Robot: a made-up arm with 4 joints.
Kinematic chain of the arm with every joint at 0, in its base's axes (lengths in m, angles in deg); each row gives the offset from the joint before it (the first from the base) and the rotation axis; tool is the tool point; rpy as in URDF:
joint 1: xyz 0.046 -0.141 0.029 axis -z
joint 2: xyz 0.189 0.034 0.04 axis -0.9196 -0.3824 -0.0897
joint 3: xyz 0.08 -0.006 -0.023 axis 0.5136 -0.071 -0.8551
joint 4: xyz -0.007 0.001 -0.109 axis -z
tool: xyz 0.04 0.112 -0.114 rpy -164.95 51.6 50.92
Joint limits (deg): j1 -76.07..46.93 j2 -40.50..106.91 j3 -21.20..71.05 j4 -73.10..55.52
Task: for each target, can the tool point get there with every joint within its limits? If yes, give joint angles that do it. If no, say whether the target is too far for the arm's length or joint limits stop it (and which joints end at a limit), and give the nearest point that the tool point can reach.
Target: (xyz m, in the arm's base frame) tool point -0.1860 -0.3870 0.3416
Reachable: no: joint limits stop it (at a limit: joint 1, joint 2, joint 3, joint 4) | nearest point 0.0402 -0.4415 0.1312 | short by 0.314 m
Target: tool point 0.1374 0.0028 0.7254
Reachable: no: too far | nearest point 0.2877 0.2392 0.2310 | short by 0.568 m
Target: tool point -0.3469 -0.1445 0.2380
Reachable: no: joint limits stop it (at a limit: joint 1, joint 2, joint 4) | nearest point -0.1899 0.0767 -0.0227 | short by 0.376 m
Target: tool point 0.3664 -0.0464 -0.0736
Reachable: yes | joints 36.77 -27.26 21.50 -53.94
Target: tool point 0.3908 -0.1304 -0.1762
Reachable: yes | joints 14.62 16.24 10.39 -11.03
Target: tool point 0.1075 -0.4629 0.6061
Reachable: no: too far | nearest point 0.2195 -0.5285 0.2104 | short by 0.416 m
